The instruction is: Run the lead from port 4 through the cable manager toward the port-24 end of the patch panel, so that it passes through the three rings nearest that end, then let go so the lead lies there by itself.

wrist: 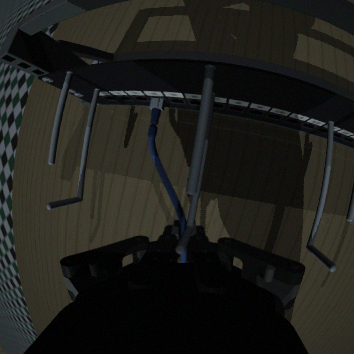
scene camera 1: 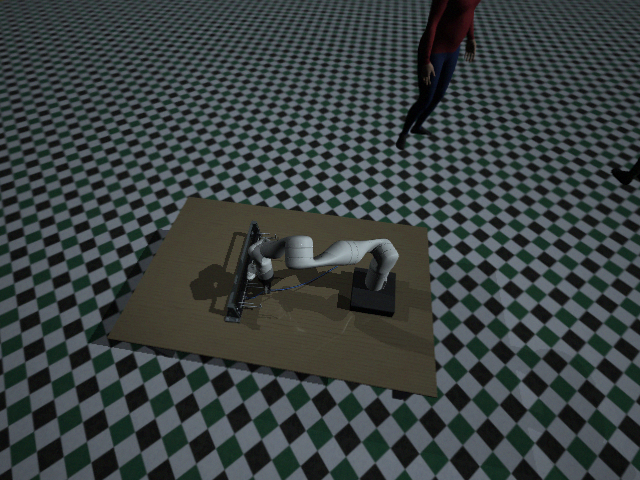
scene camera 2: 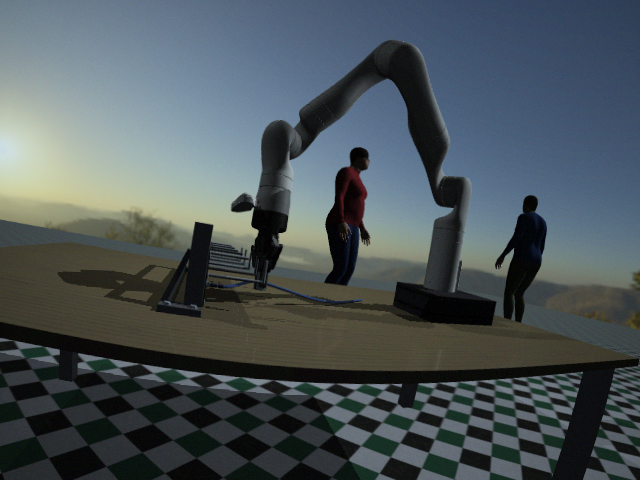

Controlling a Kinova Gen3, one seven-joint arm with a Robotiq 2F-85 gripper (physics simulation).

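Note:
The blue lead runs from its plug in the patch panel to my fingertips, then on toward the robot base, its far part low over the table. My gripper points down in front of the panel, low over the table, and is shut on the lead. A grey cable-manager ring stands out from the panel just right of the lead in the wrist view; its bent end overlaps my fingertips. The exact pinch is hidden.
Another ring stands left of the lead in the wrist view, and one farther right. More rings line the panel behind. The black robot base stands on the table. People stand beyond the table.

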